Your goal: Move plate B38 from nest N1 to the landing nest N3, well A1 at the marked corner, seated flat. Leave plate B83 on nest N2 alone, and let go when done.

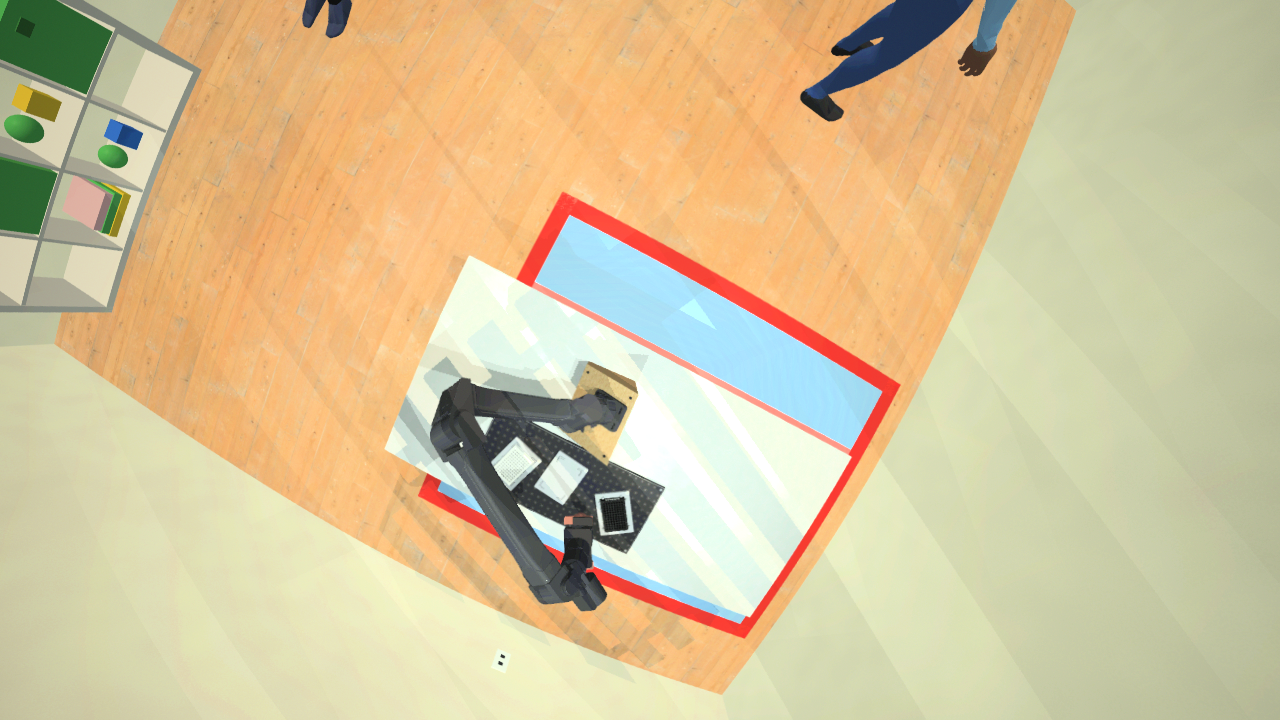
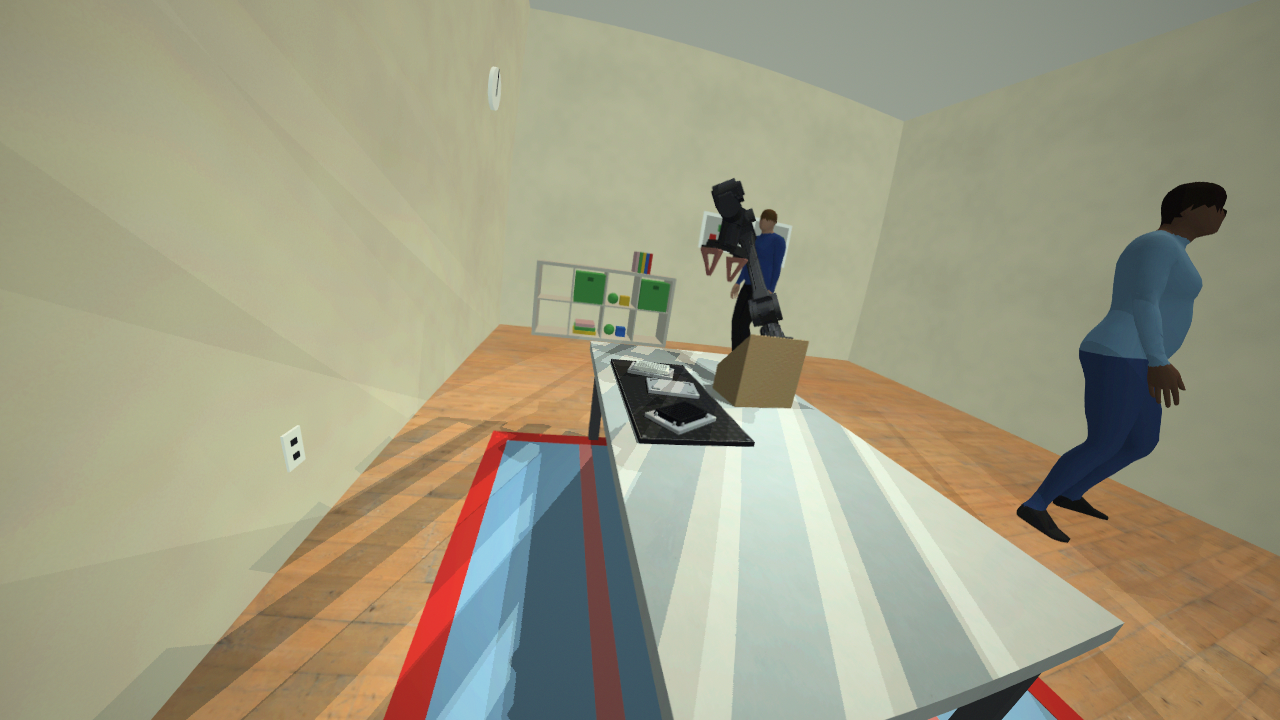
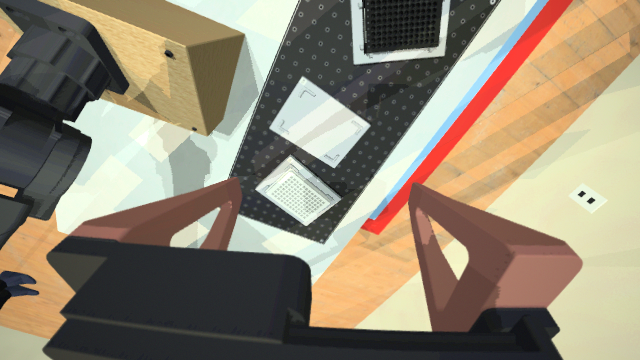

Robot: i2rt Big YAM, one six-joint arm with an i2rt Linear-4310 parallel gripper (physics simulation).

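Note:
A black plate [image 1: 614,514] [image 2: 682,411] [image 3: 404,25] sits in a white nest [image 3: 385,59] at one end of the dark perforated board. A white plate [image 1: 516,463] [image 2: 651,368] [image 3: 299,195] sits in a nest at the other end. Between them is a bare white nest [image 1: 562,477] [image 2: 671,387] [image 3: 320,122] with corner brackets. No plate or nest labels can be read, so I cannot tell which plate is B38 or B83, and the marked corner is unclear. My gripper [image 1: 578,519] [image 2: 722,275] [image 3: 323,189] is open and empty, high above the board.
The dark board [image 1: 651,503] [image 2: 729,434] [image 3: 310,55] lies on a pale table [image 1: 733,501] [image 2: 805,537]. A wooden block [image 1: 615,429] [image 2: 774,371] [image 3: 220,75] carries the arm's base beside the board. Two people stand on the floor away from the table.

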